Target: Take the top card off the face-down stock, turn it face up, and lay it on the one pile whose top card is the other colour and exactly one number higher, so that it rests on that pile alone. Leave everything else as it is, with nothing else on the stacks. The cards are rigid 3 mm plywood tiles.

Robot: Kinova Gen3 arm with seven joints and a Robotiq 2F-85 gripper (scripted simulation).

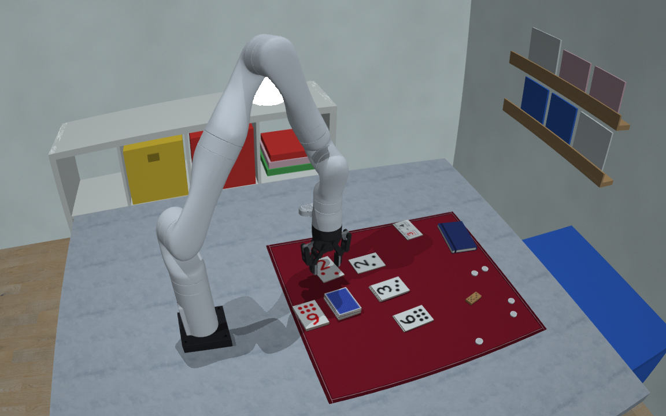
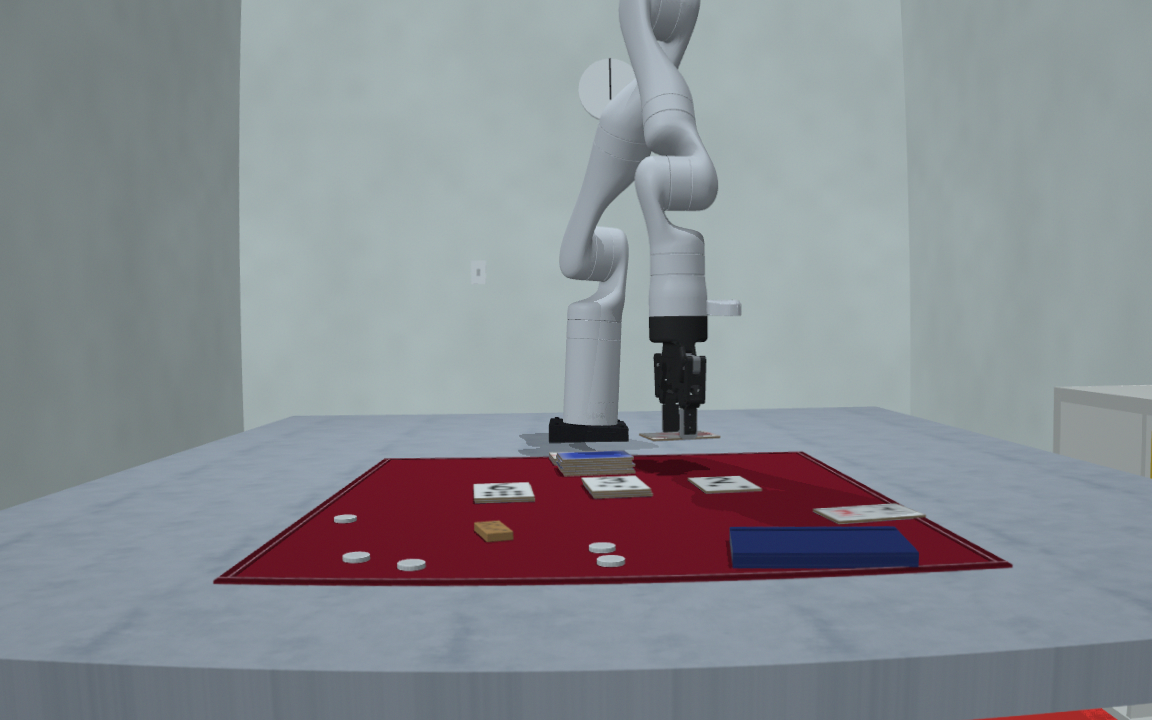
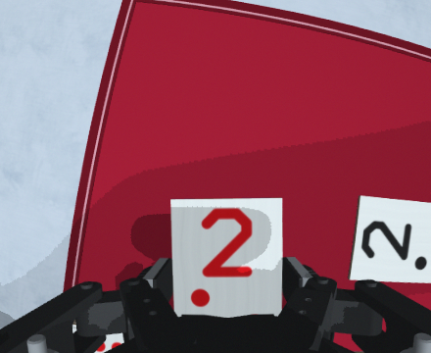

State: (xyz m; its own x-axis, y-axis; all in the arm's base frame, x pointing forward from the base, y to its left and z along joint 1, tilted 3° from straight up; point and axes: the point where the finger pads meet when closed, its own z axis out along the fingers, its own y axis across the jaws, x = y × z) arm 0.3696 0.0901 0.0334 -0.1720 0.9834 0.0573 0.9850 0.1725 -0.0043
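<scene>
My gripper is now 19 cm short of the red mat, 11 cm to the left of it and 7 cm above it. Round my hand: wooden block (36 cm ahead, 22 cm to the right, 5 cm below); blue book (46 cm ahead, 4 cm to the left, 5 cm below); card (32 cm ahead, 13 cm to the left, 5 cm below).
</scene>
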